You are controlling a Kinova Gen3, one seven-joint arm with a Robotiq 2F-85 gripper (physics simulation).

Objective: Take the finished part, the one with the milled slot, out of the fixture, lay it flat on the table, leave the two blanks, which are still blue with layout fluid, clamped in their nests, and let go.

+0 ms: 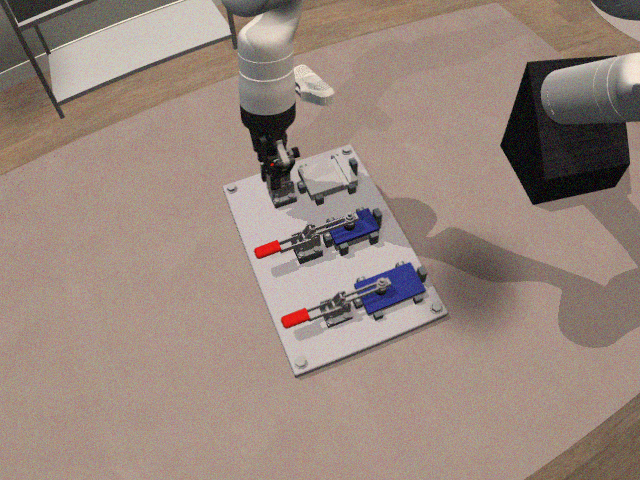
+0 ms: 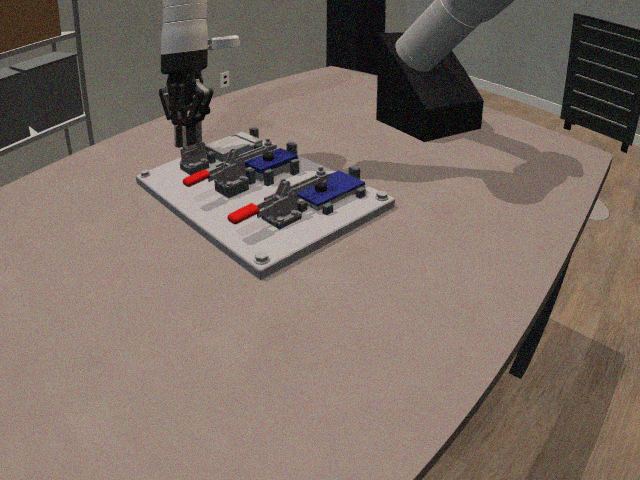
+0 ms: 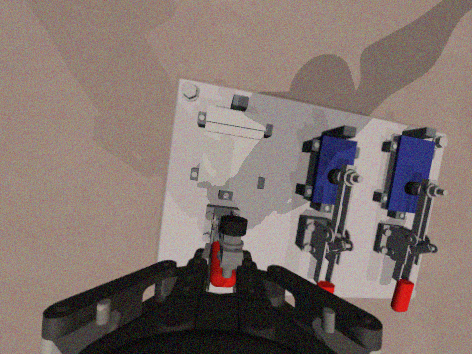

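Seen in the pictures: gripper, fingertip midpoint: (image 1: 271,184) (image 2: 185,147); arm's base, origin of the base link: (image 1: 563,97) (image 2: 414,54).
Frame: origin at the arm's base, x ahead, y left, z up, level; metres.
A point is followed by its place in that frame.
My gripper (image 1: 271,174) @[x 0.486, y -0.058, z -0.099 m] (image 2: 186,138) @[x 0.486, y -0.058, z -0.099 m] (image 3: 223,254) @[x 0.486, y -0.058, z -0.099 m] is shut on the red handle (image 3: 217,270) @[x 0.477, y -0.066, z -0.059 m] of the first toggle clamp. That clamp's arm is swung up, with its black-tipped spindle (image 3: 233,225) @[x 0.439, y -0.064, z -0.040 m] off the part. The finished part (image 1: 321,178) @[x 0.404, y -0.060, z -0.122 m] (image 2: 230,146) @[x 0.405, y -0.052, z -0.122 m] (image 3: 217,152) @[x 0.396, y -0.079, z -0.122 m], pale grey with a milled slot, lies flat in its nest between dark stops. Two blue blanks, the middle one (image 1: 368,221) @[x 0.367, y 0.046, z -0.117 m] (image 2: 283,158) @[x 0.379, y 0.059, z -0.117 m] (image 3: 331,150) @[x 0.371, y 0.036, z -0.117 m] and the end one (image 1: 406,283) @[x 0.353, y 0.158, z -0.128 m] (image 2: 345,182) @[x 0.352, y 0.161, z -0.127 m] (image 3: 416,156) @[x 0.353, y 0.154, z -0.127 m], sit in their nests with clamp spindles down on them. The fingers partly hide the handle.
The pale fixture plate (image 1: 330,347) @[x 0.484, y 0.205, z -0.143 m] (image 2: 289,241) @[x 0.484, y 0.205, z -0.143 m] (image 3: 179,225) @[x 0.482, y -0.106, z -0.143 m] carries everything, with bolts at its corners. The blanks' clamps have red handles, the middle one (image 1: 267,249) @[x 0.524, y 0.054, z -0.097 m] (image 2: 196,177) @[x 0.525, y 0.058, z -0.098 m] and the end one (image 1: 295,318) @[x 0.518, y 0.163, z -0.107 m] (image 2: 243,213) @[x 0.521, y 0.167, z -0.107 m] (image 3: 402,296) @[x 0.515, y 0.155, z -0.107 m]. The black robot pedestal (image 1: 578,160) @[x -0.005, y 0.080, z -0.074 m] (image 2: 429,116) @[x 0.061, y 0.089, z -0.105 m] stands beyond the plate.
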